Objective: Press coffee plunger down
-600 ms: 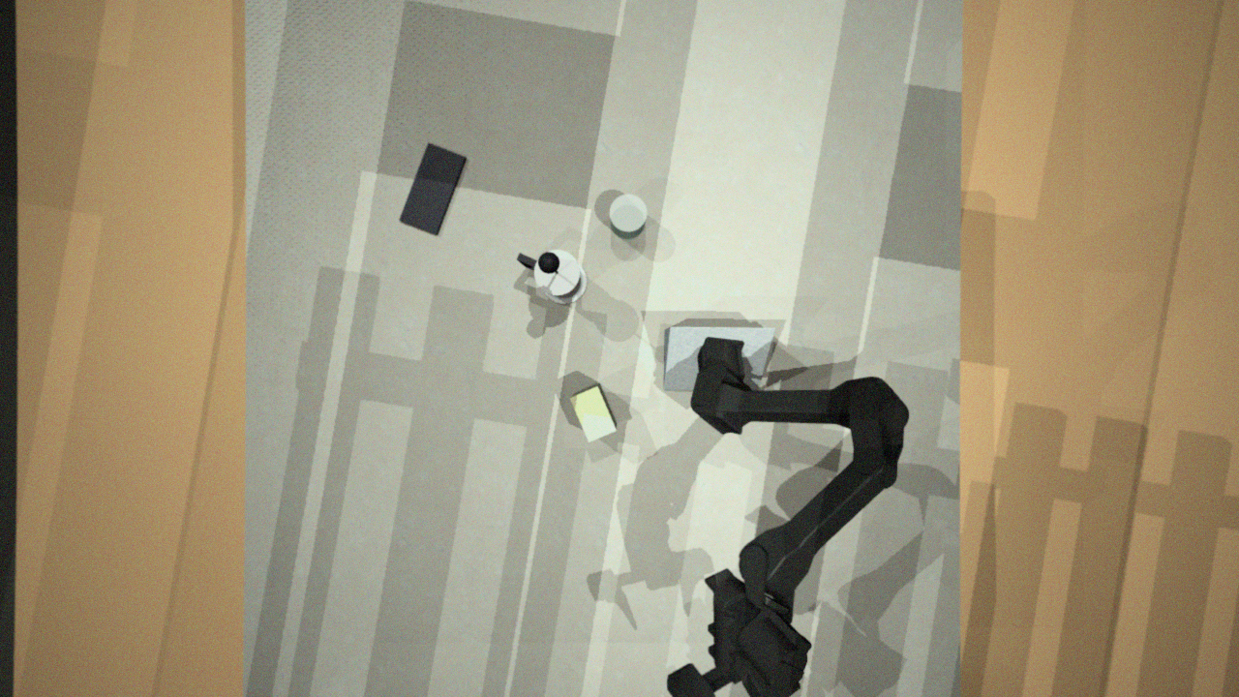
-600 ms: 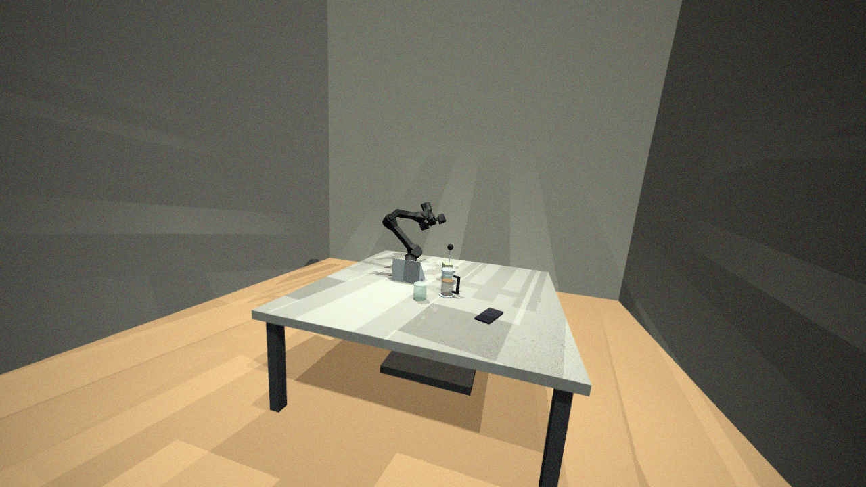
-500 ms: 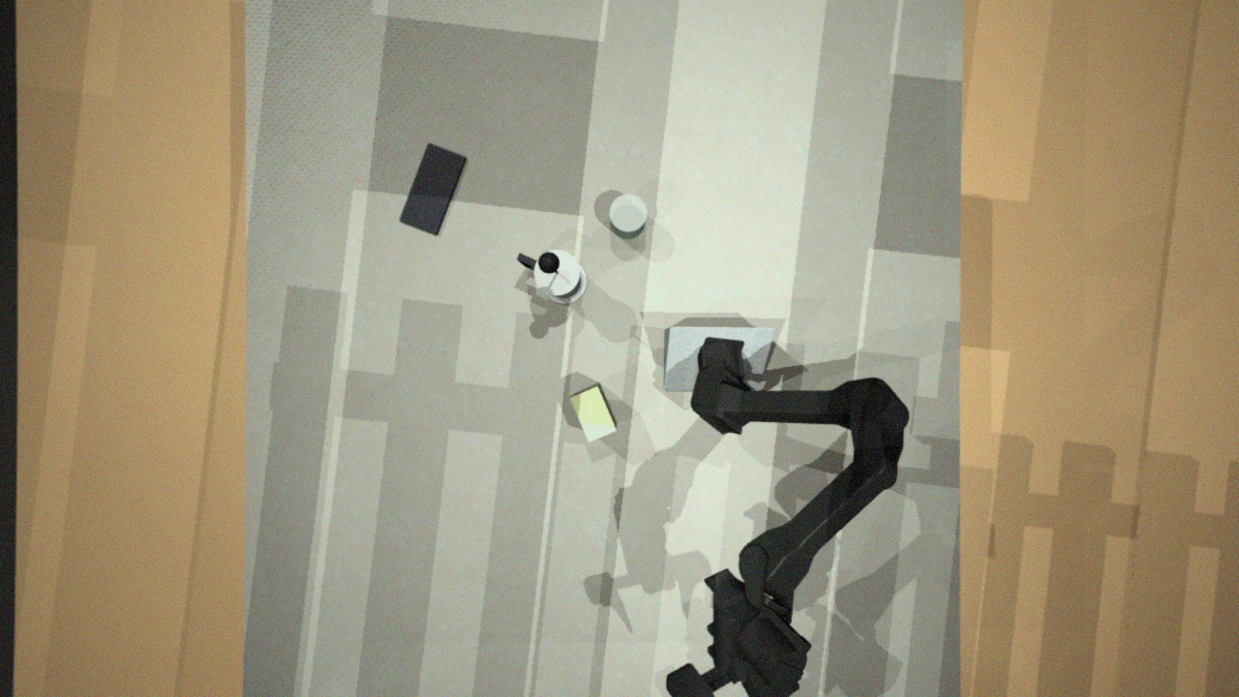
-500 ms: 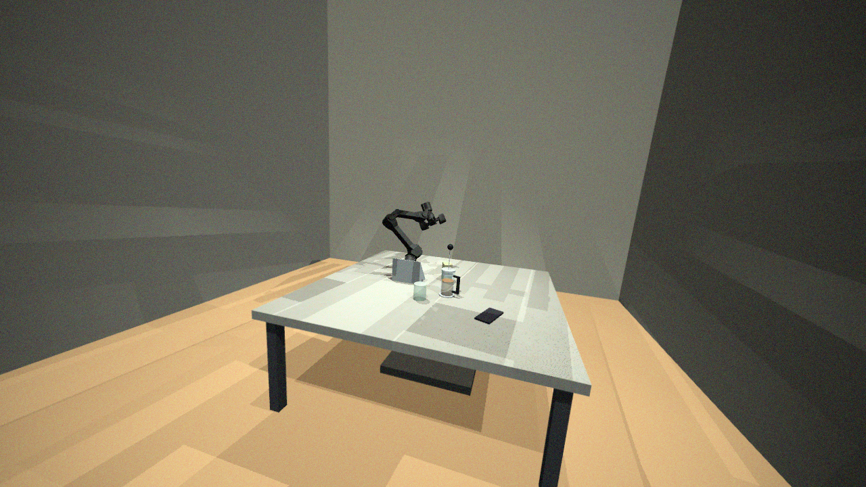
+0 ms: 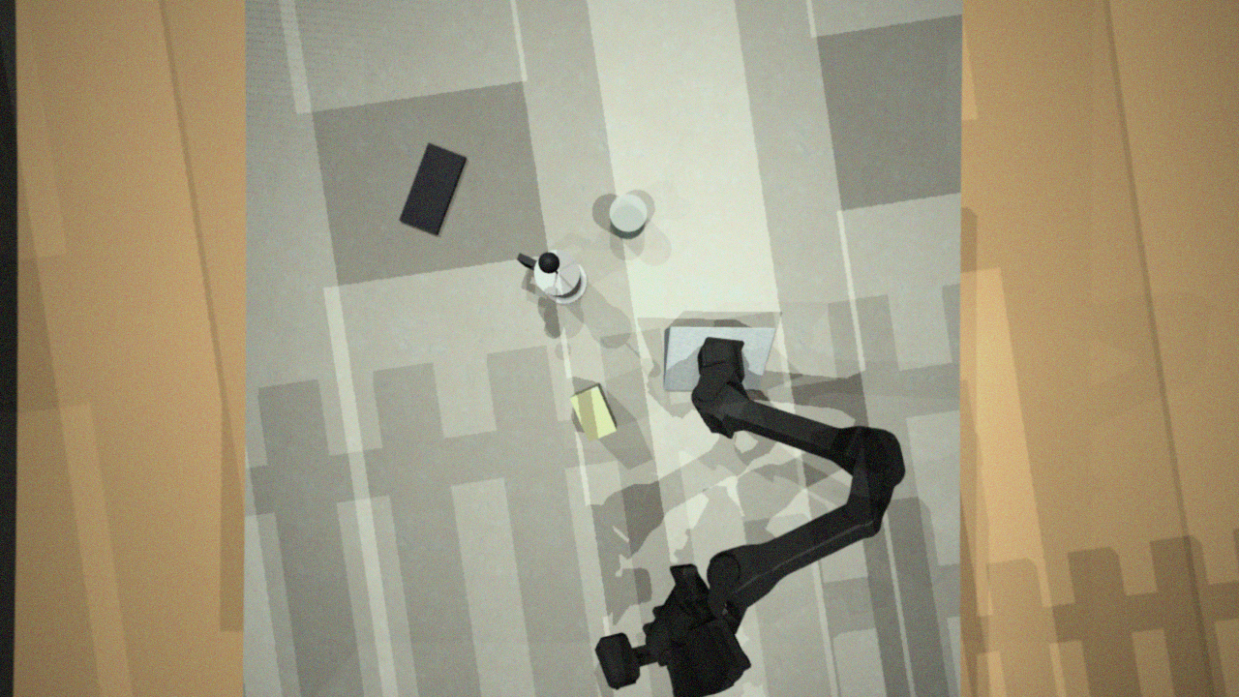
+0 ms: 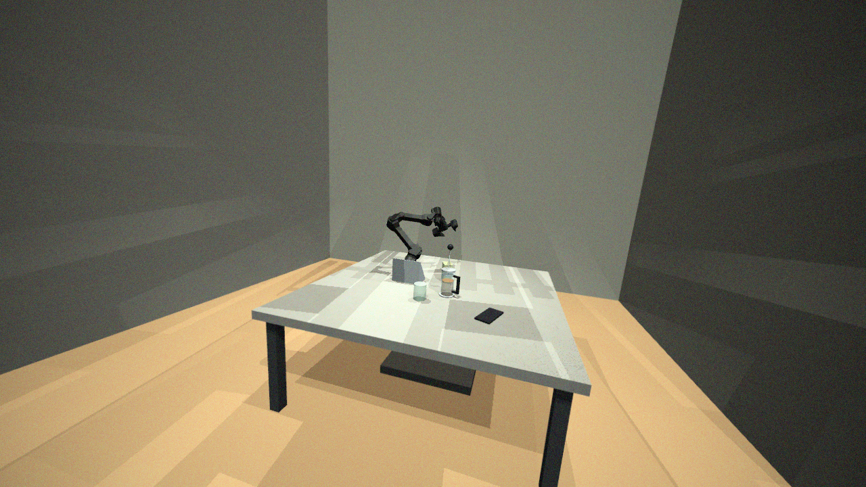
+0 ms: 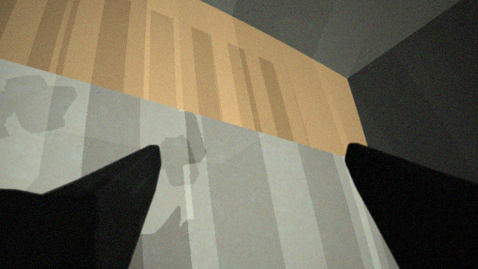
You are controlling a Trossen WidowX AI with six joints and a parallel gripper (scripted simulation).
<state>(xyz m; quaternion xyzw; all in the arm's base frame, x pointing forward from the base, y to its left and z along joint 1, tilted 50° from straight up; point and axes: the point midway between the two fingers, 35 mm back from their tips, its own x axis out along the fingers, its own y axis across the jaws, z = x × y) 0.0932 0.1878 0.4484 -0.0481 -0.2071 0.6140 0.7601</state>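
Now: the glass coffee press 590 mm to the right of my gripper tip, 220 mm ahead of it and 100 mm below it. Round my gripper tip: dark flat slab: 730 mm to the right, 450 mm ahead, 230 mm below.
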